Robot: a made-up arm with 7 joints. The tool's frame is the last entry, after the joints. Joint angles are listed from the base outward. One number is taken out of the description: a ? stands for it. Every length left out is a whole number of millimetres.
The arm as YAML. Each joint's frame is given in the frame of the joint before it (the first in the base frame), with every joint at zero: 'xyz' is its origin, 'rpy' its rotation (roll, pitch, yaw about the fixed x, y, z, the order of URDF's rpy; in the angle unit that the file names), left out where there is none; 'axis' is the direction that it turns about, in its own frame. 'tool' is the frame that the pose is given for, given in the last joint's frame.
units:
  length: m
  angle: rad
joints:
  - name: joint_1
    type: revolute
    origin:
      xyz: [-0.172, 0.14, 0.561]
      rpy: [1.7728, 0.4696, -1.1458]
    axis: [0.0, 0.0, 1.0]
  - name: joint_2
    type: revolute
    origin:
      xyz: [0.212, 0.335, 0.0]
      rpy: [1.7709, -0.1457, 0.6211]
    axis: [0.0, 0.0, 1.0]
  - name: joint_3
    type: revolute
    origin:
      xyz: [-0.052, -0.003, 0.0]
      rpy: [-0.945, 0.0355, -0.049]
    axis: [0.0, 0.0, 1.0]
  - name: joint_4
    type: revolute
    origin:
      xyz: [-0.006, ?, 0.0]
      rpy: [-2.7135, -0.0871, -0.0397]
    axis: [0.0, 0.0, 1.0]
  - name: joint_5
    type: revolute
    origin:
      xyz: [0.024, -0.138, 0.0]
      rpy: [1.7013, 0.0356, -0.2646]
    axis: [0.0, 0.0, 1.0]
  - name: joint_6
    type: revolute
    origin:
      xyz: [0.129, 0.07, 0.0]
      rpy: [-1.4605, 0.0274, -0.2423]
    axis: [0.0, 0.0, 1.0]
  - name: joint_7
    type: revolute
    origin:
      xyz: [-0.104, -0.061, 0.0]
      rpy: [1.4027, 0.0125, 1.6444]
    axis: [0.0, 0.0, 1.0]
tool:
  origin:
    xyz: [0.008, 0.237, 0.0]
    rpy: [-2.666, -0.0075, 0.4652]
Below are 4 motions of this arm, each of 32 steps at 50 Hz.
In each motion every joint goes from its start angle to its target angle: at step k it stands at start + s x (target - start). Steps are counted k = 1, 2, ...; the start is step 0. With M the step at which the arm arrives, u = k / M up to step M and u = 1 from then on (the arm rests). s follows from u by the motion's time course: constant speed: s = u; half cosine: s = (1 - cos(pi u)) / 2; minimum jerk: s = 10 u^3 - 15 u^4 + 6 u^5.
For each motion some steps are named. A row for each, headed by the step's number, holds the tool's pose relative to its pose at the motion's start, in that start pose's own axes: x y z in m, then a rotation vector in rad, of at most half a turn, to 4 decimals.
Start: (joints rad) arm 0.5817 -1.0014 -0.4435 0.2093 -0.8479 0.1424 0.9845
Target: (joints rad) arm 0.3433 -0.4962 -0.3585 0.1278 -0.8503 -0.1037 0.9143
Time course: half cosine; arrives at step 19
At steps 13, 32:
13: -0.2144 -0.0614 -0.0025 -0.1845 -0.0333 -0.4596
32: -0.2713 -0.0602 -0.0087 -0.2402 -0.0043 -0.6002

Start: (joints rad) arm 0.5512 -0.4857 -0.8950 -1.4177 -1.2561 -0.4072 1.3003
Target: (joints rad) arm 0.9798 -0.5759 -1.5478 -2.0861 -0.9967 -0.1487 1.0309
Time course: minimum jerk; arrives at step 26
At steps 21, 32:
21: -0.0895 -0.1310 0.2386 0.2509 -0.6690 0.1700
32: -0.0992 -0.1389 0.2505 0.2588 -0.7111 0.1827

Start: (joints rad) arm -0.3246 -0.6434 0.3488 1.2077 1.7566 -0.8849 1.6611
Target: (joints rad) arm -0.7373 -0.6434 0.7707 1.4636 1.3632 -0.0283 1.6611
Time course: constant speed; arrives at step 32
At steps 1, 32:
1: 0.0035 -0.0058 -0.0007 0.0117 0.0174 -0.0024
32: 0.0295 -0.1574 -0.0155 0.2833 0.5843 -0.2497

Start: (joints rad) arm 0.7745 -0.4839 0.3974 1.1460 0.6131 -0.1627 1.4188
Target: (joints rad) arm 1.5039 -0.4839 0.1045 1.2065 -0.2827 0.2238 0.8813
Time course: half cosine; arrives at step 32
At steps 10, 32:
10: 0.0908 0.0237 -0.1075 0.1131 0.2417 0.0959
32: 0.2327 0.2549 -0.4570 0.4458 1.0894 0.4570

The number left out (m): 0.023
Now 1 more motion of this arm.
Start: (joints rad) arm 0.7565 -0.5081 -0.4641 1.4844 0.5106 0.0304 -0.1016
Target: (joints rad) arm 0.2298 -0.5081 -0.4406 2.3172 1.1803 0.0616 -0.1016
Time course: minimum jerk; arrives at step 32
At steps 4, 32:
4: -0.0064 0.0026 0.0012 -0.0054 -0.0212 -0.0025
32: -0.4059 0.2723 -0.1073 -0.5567 -1.2631 -0.3540

